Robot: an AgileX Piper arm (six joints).
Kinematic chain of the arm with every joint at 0, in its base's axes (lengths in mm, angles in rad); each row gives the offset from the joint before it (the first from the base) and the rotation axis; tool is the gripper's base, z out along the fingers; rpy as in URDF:
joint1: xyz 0 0 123 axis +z
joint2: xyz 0 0 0 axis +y
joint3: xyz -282.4 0 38.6 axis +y
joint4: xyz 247.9 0 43.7 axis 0.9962 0 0.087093
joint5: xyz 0 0 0 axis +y
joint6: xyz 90.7 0 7.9 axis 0.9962 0 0.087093
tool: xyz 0 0 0 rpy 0 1.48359 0
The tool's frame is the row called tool.
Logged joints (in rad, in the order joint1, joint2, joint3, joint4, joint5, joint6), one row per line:
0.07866, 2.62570, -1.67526, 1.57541, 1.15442, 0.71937
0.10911, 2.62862, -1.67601, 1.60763, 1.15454, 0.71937
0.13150, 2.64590, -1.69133, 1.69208, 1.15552, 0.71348
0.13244, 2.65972, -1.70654, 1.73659, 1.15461, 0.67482
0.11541, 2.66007, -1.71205, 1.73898, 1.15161, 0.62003
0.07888, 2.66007, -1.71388, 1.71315, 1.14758, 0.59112
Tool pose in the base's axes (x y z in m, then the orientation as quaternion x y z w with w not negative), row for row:
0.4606, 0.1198, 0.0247, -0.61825, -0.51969, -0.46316, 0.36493
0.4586, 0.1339, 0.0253, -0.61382, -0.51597, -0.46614, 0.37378
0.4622, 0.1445, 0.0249, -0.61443, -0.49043, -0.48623, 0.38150
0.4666, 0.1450, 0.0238, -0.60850, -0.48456, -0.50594, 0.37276
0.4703, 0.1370, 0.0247, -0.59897, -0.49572, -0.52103, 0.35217
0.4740, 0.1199, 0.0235, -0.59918, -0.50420, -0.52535, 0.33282
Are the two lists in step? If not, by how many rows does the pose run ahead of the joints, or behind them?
They are in step.
